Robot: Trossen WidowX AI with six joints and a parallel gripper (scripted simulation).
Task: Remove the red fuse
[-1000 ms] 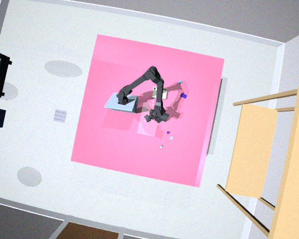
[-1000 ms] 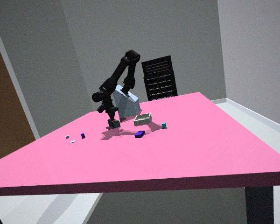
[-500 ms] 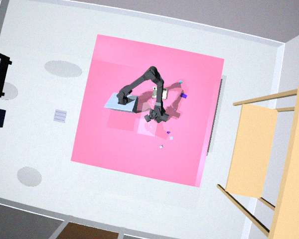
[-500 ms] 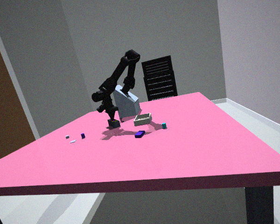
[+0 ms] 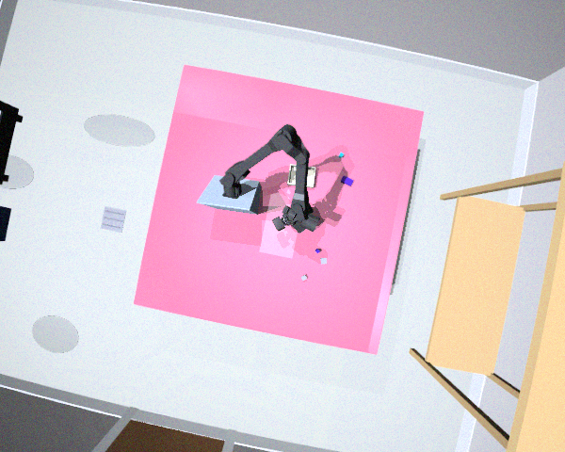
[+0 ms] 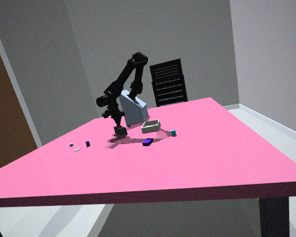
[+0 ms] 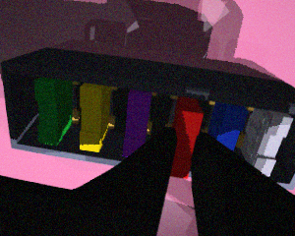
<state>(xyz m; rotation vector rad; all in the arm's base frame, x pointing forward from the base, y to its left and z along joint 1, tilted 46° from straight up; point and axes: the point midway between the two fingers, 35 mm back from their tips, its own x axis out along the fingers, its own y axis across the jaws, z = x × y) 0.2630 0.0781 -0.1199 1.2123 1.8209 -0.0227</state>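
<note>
Now: gripper tip 220 mm to the right of the white tray and 40 mm above it. From my gripper tip the other things lie so: red fuse: 10 mm below; purple block: 250 mm to the left, 240 mm ahead, 40 mm below; small dark blue piece: 170 mm ahead, 140 mm to the right, 30 mm below.
</note>
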